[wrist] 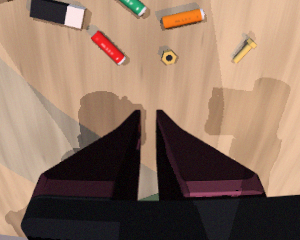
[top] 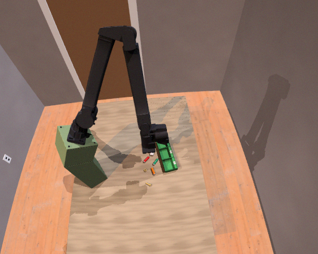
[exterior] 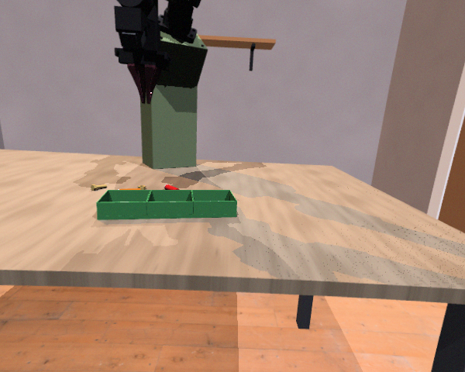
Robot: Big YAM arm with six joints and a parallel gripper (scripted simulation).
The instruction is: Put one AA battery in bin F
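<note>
The green three-compartment bin lies 200 mm below my hand, 100 mm ahead of it and 80 mm to the left of it. Also, from my hand: red battery: 210 mm below, 50 mm to the left, 40 mm behind; orange AA battery: 210 mm below, 40 mm to the right, 10 mm ahead; green battery: 210 mm below, 30 mm to the left, 30 mm ahead.
</note>
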